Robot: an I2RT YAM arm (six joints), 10 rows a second.
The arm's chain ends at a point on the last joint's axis. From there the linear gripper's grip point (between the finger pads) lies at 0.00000 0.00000 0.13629 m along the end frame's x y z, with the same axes.
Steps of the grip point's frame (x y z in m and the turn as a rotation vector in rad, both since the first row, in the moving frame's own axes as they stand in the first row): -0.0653, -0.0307, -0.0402, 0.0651, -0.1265, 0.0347; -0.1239, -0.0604, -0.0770, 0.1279, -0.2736, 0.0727; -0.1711, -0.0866, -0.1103, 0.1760, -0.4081, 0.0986; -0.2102, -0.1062, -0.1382, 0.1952, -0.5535, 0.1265; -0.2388, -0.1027, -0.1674, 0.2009, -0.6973, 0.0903; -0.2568, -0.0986, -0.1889, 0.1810, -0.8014, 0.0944
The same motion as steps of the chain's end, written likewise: -0.0483, -0.0216, -0.0388, 0.0651, -0.1265, 0.0347; -0.0878, -0.0419, -0.0708, 0.1279, -0.2736, 0.0727; -0.1185, -0.0607, -0.0971, 0.1760, -0.4081, 0.0986; -0.1408, -0.0765, -0.1154, 0.1952, -0.5535, 0.1265; -0.1532, -0.0736, -0.1331, 0.2009, -0.6973, 0.0903; -0.1607, -0.0718, -0.1455, 0.1810, -0.8014, 0.0944
